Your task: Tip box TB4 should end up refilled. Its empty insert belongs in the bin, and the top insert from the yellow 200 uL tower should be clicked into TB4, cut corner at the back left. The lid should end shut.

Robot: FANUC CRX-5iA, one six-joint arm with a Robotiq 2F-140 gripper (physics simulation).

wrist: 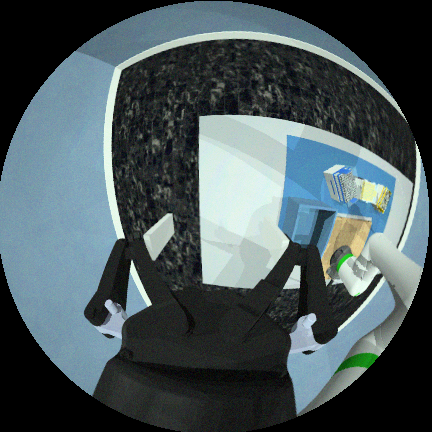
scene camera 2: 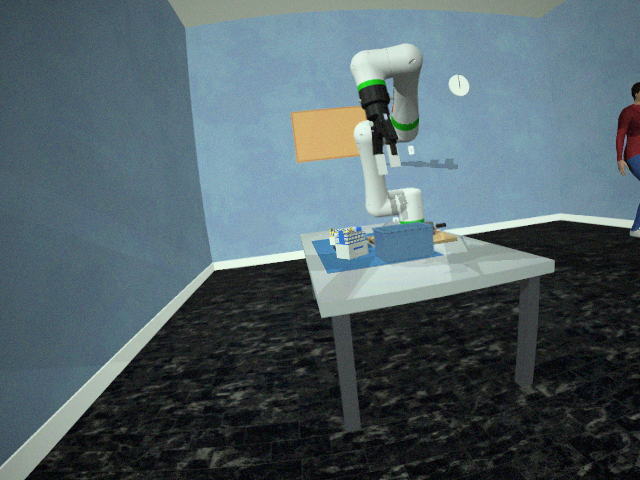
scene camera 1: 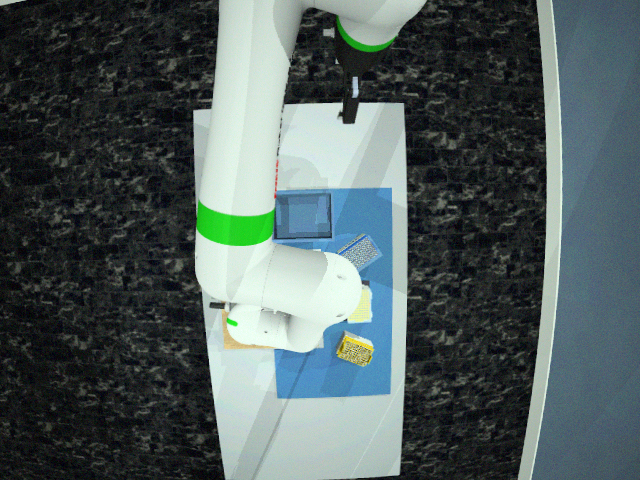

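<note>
My gripper (scene camera 1: 349, 120) (scene camera 2: 388, 160) (wrist: 217, 224) is open and empty, high above the table end beyond the blue bin (scene camera 1: 330, 227) (scene camera 2: 404, 243) (wrist: 295, 221). A white box with a pale yellow grid (scene camera 1: 364, 305) (wrist: 369, 191), probably TB4, stands on the mat between two towers. The arm hides part of it in scene camera 1; its label, lid state and cut corner cannot be made out. The yellow tower (scene camera 1: 355, 349) (wrist: 384, 199) stands beyond it, turned at an angle. Whether anything lies in the bin is unclear.
A blue and white tip tower (scene camera 1: 360, 251) (scene camera 2: 352, 250) (wrist: 342, 184) stands turned on the blue mat (scene camera 1: 372, 206) (wrist: 310, 150), near the bin. A wooden board (scene camera 1: 232, 338) (scene camera 2: 445, 237) (wrist: 350, 235) lies at the robot's base. The arm's elbow hangs over the mat in scene camera 1.
</note>
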